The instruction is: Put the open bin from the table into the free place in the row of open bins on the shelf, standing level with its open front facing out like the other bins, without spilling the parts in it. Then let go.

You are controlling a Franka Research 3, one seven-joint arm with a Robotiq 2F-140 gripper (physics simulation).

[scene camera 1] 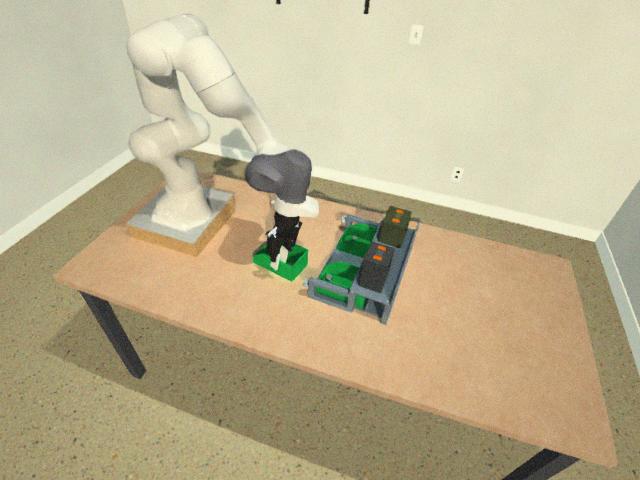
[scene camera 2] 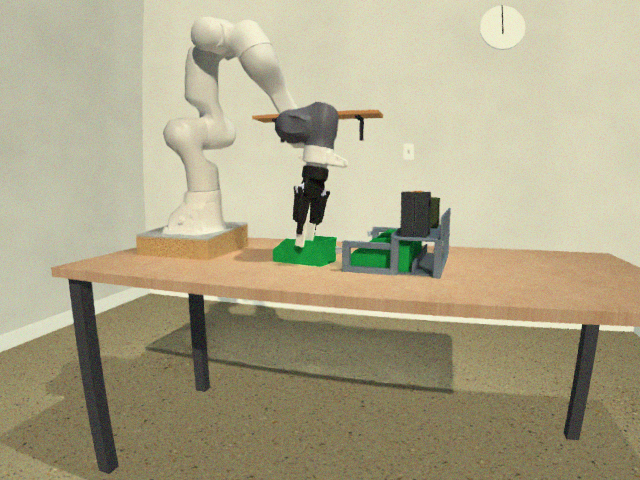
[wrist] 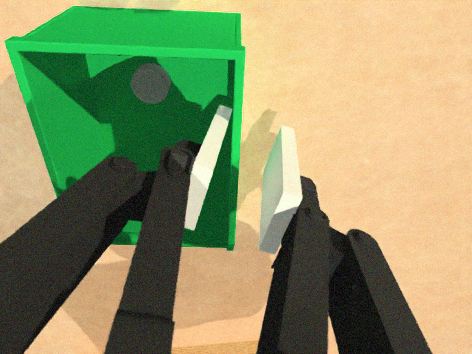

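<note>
The green open bin [scene camera 1: 297,269] [scene camera 2: 320,256] [wrist: 150,30] stands on the table between the robot base and the shelf. A round grey part [wrist: 150,83] lies inside it in the wrist view; the fingers hide some of its inside. My gripper [scene camera 1: 279,258] [scene camera 2: 305,238] [wrist: 248,140] is partly open at the bin. In the wrist view one pale pad is over the bin's inside and the other outside its right wall, with gaps to the wall. The grey shelf [scene camera 1: 399,276] [scene camera 2: 394,255] holds a far green bin [scene camera 1: 356,240] and a near green bin [scene camera 1: 338,273], with a gap between.
Two dark boxes with orange marks stand on top of the shelf, a near one [scene camera 1: 376,266] [scene camera 2: 415,214] and a far one [scene camera 1: 395,227] [scene camera 2: 434,212]. The robot's base block [scene camera 1: 214,237] [scene camera 2: 227,248] is at the left of the table. A wooden wall shelf [scene camera 2: 369,113] hangs behind the arm.
</note>
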